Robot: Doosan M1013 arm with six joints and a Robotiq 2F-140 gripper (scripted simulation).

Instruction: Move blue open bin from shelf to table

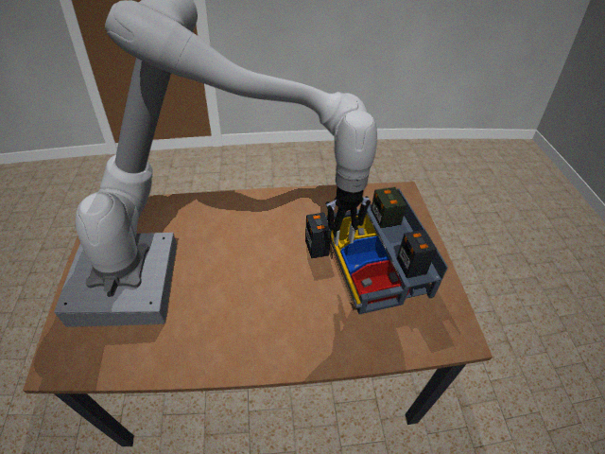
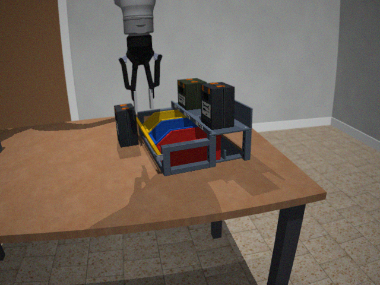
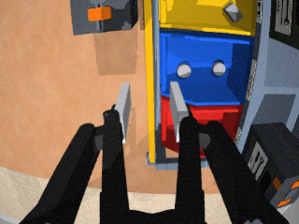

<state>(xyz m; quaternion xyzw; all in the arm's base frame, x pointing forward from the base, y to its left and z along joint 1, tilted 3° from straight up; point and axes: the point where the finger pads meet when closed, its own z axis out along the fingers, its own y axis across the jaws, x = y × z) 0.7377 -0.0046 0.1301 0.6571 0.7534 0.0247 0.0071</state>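
My hand is 11 cm above the yellow strip. From my hand the other things lie so: yellow bin: 13 cm to the left, 13 cm below, 9 cm ahead; blue open bin: 13 cm below, 10 cm ahead, 2 cm to the left; black box: 11 cm below, 10 cm to the left, 7 cm behind.
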